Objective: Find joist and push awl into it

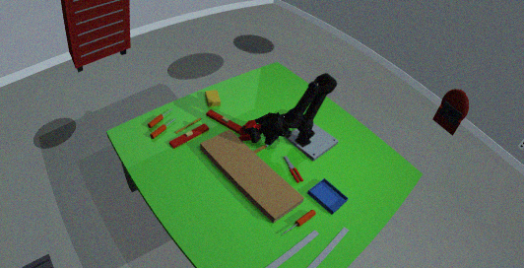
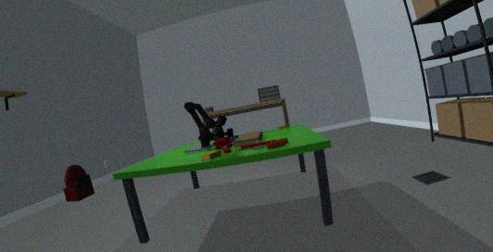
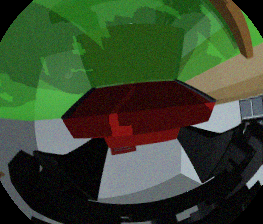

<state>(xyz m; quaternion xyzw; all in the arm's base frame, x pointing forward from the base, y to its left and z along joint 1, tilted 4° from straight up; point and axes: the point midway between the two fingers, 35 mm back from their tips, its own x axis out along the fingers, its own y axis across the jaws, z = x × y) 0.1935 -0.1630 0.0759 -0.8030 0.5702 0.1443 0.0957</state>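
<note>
The stud finder lies 1 cm below my gripper tip and 1 cm ahead of it. Also, from my gripper tip: awl 12 cm to the left, 5 cm below, 2 cm behind; blue tray 53 cm to the left, 6 cm behind, 5 cm below.
</note>
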